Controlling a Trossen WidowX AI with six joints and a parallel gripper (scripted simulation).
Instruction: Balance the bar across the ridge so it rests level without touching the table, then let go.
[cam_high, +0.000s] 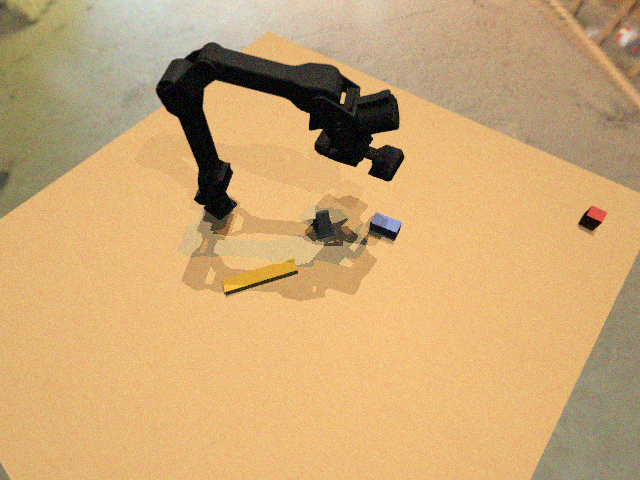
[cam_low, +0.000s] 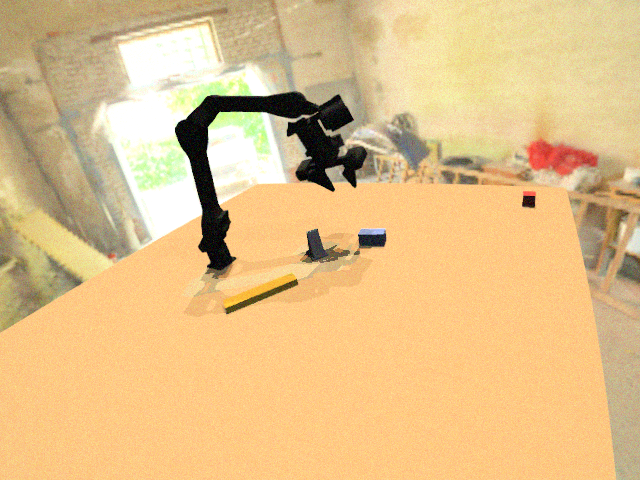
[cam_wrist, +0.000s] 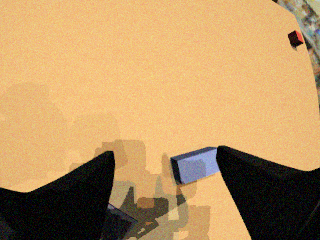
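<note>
My gripper tip is 310 mm to the left of the yellow bar, 130 mm above it and 70 mm past it. Also, from my gripper tip: blue block (120 mm below, 80 mm ahead, 30 mm to the right); then small red block (440 mm ahead, 270 mm to the left, 120 mm below).
</note>
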